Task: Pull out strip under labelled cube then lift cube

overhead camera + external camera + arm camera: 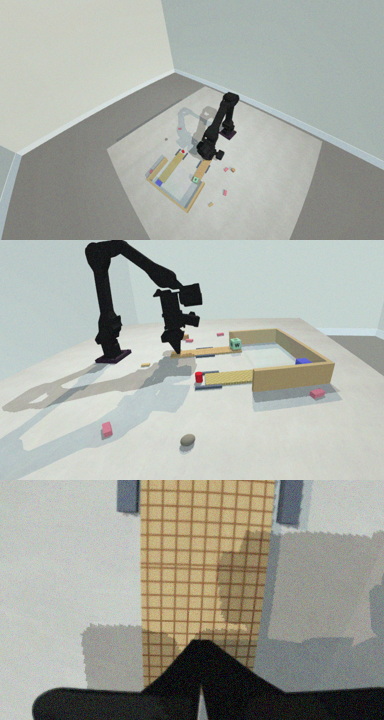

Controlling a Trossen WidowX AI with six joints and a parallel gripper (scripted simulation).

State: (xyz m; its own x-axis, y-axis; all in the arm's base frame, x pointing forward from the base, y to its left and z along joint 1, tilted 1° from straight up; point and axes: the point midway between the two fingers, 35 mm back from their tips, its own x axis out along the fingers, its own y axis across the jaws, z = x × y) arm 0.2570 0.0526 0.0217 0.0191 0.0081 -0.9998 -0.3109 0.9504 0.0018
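Now: the labelled cube 19 cm ahead of my gripper tip, 7 cm to the left of it and 2 cm above it. Round my gripper tip: red cylinder (16 cm to the right, 12 cm ahead, 1 cm above); grey pebble (35 cm to the right, 16 cm ahead); tan block (18 cm to the left, 4 cm behind).
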